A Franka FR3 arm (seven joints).
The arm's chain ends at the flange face. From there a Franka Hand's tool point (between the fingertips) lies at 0.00 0.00 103.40 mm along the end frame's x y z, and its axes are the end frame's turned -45 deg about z.
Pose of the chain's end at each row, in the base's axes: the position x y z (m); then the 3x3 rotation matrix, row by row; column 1 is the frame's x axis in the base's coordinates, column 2 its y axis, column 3 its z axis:
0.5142 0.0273 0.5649; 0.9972 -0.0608 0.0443; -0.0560 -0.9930 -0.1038; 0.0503 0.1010 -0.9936
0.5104 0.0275 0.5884; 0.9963 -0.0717 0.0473; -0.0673 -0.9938 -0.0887; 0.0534 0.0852 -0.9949
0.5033 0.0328 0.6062; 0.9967 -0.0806 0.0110; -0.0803 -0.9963 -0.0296; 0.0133 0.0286 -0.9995
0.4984 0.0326 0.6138; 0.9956 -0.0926 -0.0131; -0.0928 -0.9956 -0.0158; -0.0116 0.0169 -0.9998
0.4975 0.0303 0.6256; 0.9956 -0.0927 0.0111; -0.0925 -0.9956 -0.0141; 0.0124 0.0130 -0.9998
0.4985 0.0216 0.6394; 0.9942 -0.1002 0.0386; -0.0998 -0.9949 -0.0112; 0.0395 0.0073 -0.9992
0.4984 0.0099 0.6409; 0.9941 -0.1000 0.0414; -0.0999 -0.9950 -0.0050; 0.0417 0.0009 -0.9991
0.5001 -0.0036 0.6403; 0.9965 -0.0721 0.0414; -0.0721 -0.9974 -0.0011; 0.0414 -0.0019 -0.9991
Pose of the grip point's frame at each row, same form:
0.5188 0.0166 0.4622; 0.7481 0.6621 0.0443; 0.6626 -0.7418 -0.1038; -0.0359 0.1070 -0.9936
0.5153 0.0183 0.4855; 0.7552 0.6538 0.0473; 0.6551 -0.7503 -0.0887; -0.0225 0.0980 -0.9949
0.5044 0.0297 0.5029; 0.7618 0.6478 0.0110; 0.6477 -0.7613 -0.0296; -0.0108 0.0296 -0.9995
0.4970 0.0310 0.5104; 0.7695 0.6385 -0.0131; 0.6384 -0.7696 -0.0158; -0.0202 0.0037 -0.9998
0.4986 0.0288 0.5222; 0.7695 0.6384 0.0111; 0.6386 -0.7694 -0.0141; -0.0004 0.0180 -0.9998
0.5025 0.0204 0.5361; 0.7739 0.6322 0.0386; 0.6329 -0.7741 -0.0112; 0.0228 0.0331 -0.9992
0.5027 0.0094 0.5376; 0.7736 0.6322 0.0414; 0.6329 -0.7742 -0.0050; 0.0288 0.0301 -0.9991
0.5044 -0.0037 0.5370; 0.7556 0.6536 0.0414; 0.6543 -0.7563 -0.0011; 0.0306 0.0279 -0.9991

